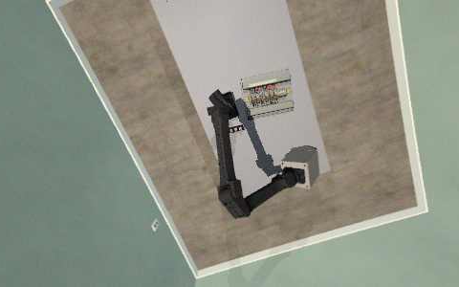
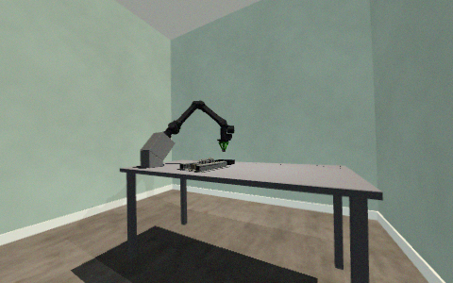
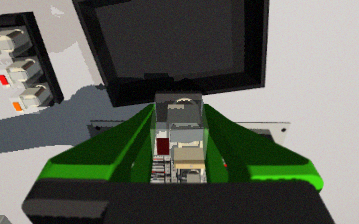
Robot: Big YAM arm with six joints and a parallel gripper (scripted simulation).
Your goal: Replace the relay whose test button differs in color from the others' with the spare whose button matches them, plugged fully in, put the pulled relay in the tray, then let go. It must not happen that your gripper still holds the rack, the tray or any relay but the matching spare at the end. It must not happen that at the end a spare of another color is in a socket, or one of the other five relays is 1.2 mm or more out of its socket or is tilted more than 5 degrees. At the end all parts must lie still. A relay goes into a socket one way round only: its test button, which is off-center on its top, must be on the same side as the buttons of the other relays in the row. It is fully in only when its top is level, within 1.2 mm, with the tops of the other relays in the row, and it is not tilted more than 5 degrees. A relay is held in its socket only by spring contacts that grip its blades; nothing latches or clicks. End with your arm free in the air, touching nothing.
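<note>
Right now my hand is 1 cm to the right of the black tray and 12 cm above it. From my hand the other things lie so: dark stand: 17 cm behind, 3 cm to the right, 13 cm below.
</note>
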